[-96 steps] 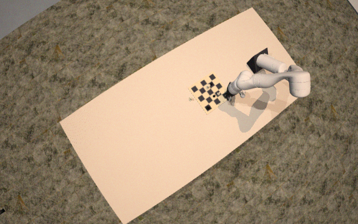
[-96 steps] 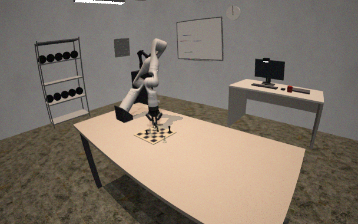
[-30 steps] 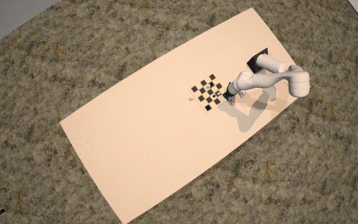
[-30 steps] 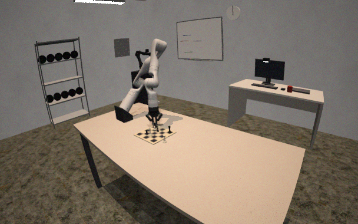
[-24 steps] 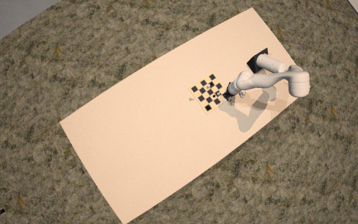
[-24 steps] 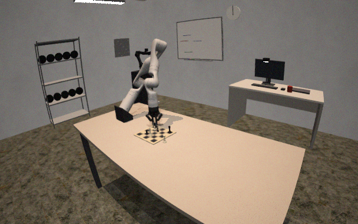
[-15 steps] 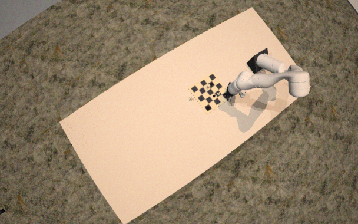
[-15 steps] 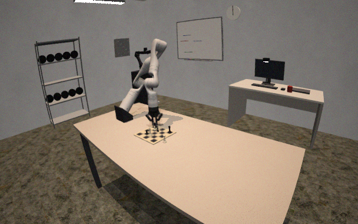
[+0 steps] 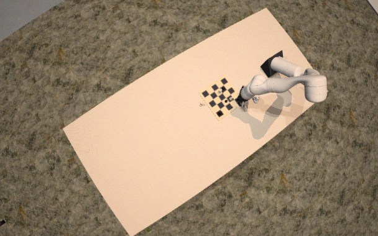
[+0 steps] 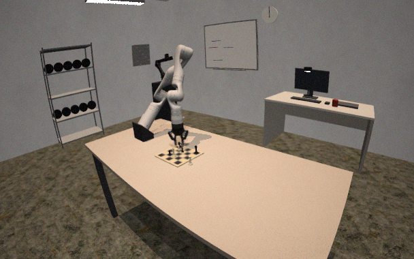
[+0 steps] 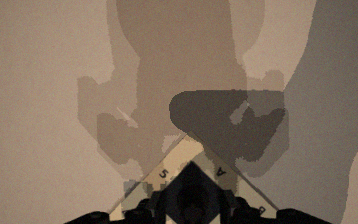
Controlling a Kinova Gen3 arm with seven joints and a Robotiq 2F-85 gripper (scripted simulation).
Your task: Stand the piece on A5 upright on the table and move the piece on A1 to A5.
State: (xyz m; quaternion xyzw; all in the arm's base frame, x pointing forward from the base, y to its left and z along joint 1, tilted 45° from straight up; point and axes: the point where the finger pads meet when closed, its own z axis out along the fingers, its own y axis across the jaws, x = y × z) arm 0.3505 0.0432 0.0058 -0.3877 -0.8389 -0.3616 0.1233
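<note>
Now: hand 4 cm to the left of the white pawn, 3 cm short of it and 2 cm above it. From my hand the other things lie so: chessboard (8 cm to the right, 7 cm ahead, 3 cm below).
</note>
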